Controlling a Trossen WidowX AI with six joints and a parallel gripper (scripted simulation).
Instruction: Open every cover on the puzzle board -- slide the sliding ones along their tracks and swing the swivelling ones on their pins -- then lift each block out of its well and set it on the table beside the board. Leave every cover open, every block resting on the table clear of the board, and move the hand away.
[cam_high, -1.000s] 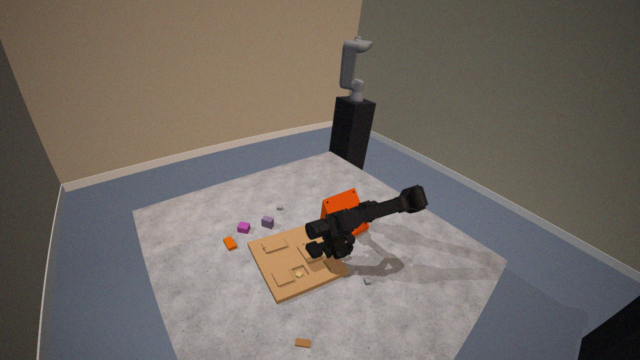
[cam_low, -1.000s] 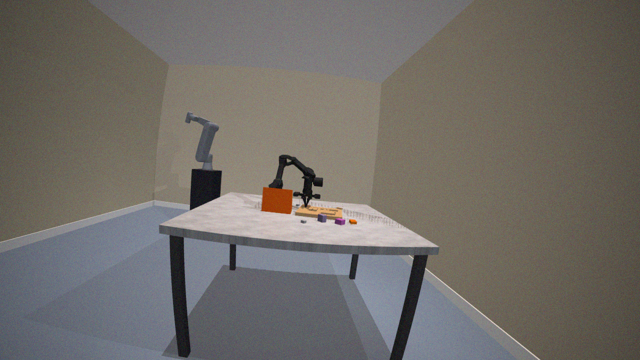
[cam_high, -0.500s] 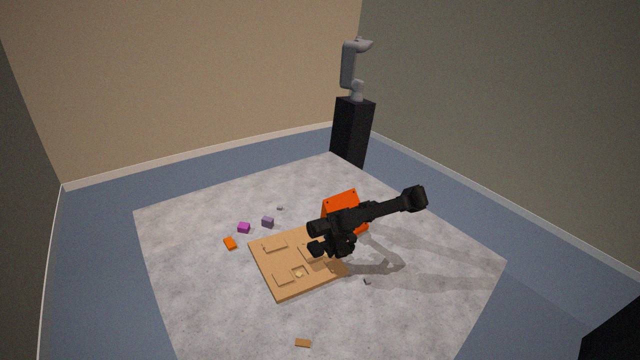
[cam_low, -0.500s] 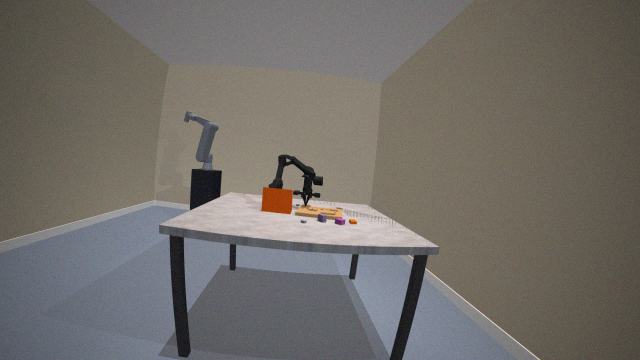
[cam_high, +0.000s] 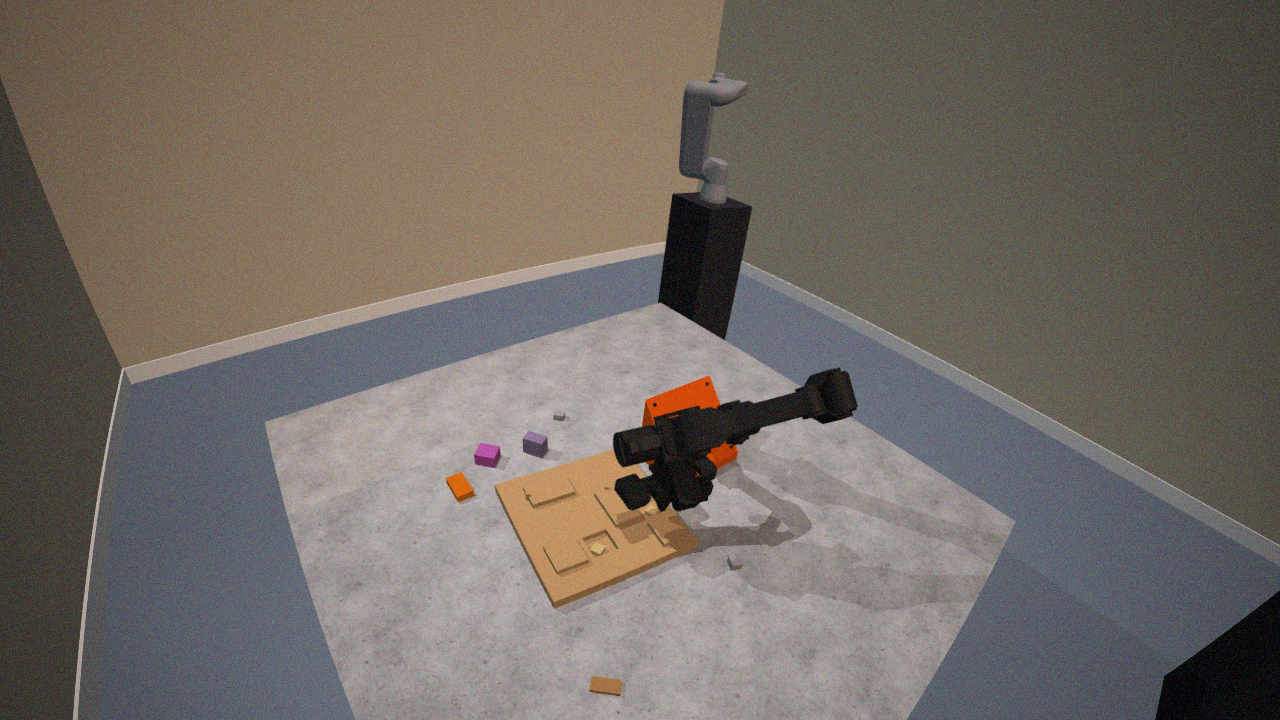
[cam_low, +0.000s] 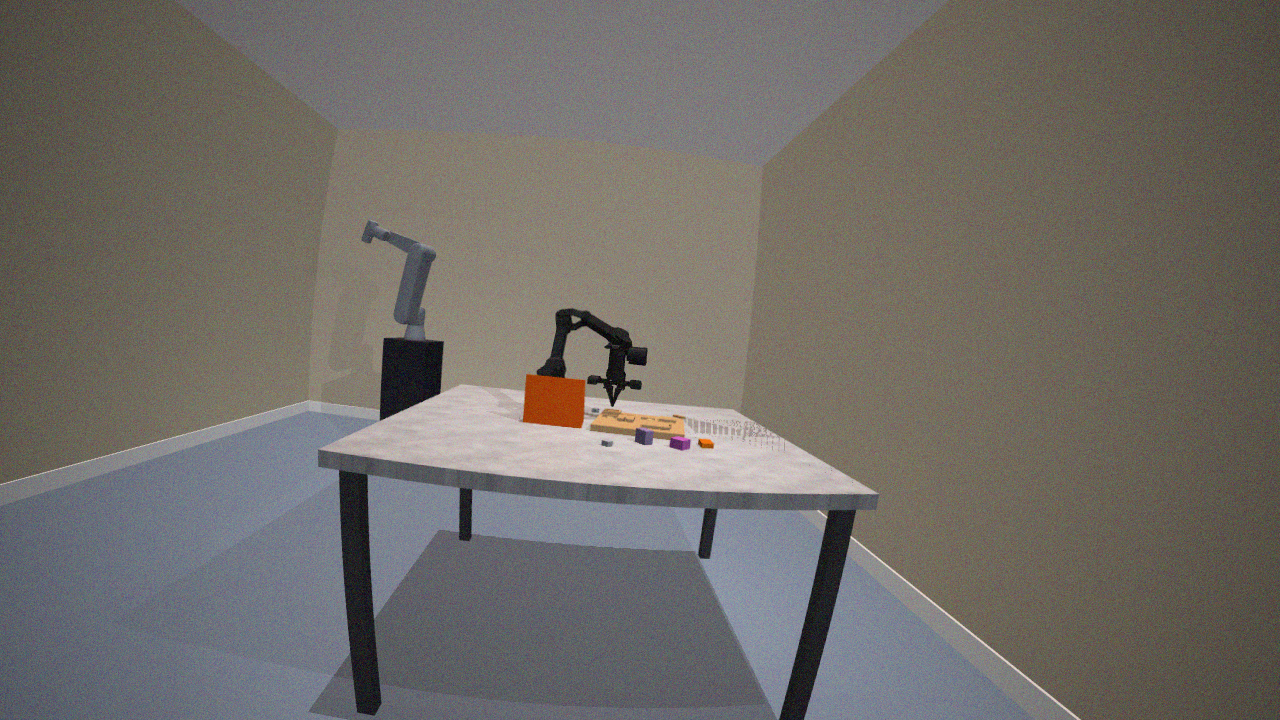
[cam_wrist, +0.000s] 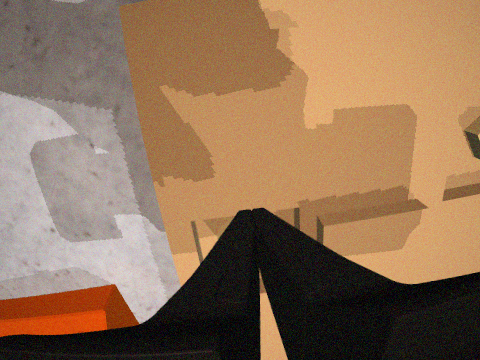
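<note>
Right now the tan puzzle board is 110 mm ahead of my gripper tip, 70 mm to the right of it and 30 mm below it. Round my gripper tip: magenta block: 210 mm ahead, 330 mm to the right, 40 mm below; then purple block: 110 mm ahead, 310 mm to the right, 30 mm below; then orange block: 300 mm ahead, 280 mm to the right, 40 mm below.
</note>
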